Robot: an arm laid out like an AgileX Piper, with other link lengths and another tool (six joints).
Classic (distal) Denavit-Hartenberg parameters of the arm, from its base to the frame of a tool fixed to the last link. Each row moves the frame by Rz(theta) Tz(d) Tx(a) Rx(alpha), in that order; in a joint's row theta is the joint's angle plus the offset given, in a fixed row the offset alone. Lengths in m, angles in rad.
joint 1: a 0, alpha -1.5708, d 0.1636, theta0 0
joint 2: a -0.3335, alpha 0, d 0, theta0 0.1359
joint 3: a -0.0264, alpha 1.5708, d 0, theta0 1.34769
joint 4: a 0, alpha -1.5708, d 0.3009, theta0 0
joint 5: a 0, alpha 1.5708, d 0, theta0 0
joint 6: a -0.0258, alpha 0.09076, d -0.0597, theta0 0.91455
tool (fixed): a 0, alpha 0, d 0.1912, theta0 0
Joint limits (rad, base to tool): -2.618..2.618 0..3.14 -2.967..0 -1.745..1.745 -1.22..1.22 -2.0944..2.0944
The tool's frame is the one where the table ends.
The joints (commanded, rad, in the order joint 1, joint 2, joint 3, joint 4, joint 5, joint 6), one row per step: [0.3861, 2.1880, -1.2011, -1.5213, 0.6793, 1.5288]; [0.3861, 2.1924, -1.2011, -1.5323, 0.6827, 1.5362]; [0.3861, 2.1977, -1.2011, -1.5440, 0.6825, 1.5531]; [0.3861, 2.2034, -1.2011, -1.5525, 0.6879, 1.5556]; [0.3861, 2.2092, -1.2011, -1.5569, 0.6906, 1.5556]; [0.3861, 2.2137, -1.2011, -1.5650, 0.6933, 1.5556]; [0.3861, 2.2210, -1.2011, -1.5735, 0.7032, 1.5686]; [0.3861, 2.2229, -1.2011, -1.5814, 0.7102, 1.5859]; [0.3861, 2.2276, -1.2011, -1.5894, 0.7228, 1.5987]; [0.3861, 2.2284, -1.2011, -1.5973, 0.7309, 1.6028]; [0.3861, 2.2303, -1.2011, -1.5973, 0.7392, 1.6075]
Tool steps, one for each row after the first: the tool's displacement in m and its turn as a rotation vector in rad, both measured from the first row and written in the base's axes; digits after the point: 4 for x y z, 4 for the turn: [0.0004, -0.0002, -0.0013, -0.0056, -0.0024, 0.0019]; [0.0007, -0.0001, -0.0034, -0.0029, -0.0071, 0.0007]; [0.0009, -0.0004, -0.0052, -0.0122, -0.0063, 0.0026]; [0.0009, -0.0007, -0.0075, -0.0188, -0.0027, 0.0045]; [0.0013, -0.0008, -0.0089, -0.0270, -0.0012, 0.0093]; [0.0010, -0.0017, -0.0113, -0.0332, -0.0047, 0.0022]; [0.0009, -0.0024, -0.0114, -0.0320, -0.0141, -0.0063]; [0.0007, -0.0035, -0.0123, -0.0390, -0.0210, -0.0151]; [0.0009, -0.0041, -0.0115, -0.0468, -0.0265, -0.0160]; [0.0005, -0.0049, -0.0118, -0.0506, -0.0295, -0.0237]
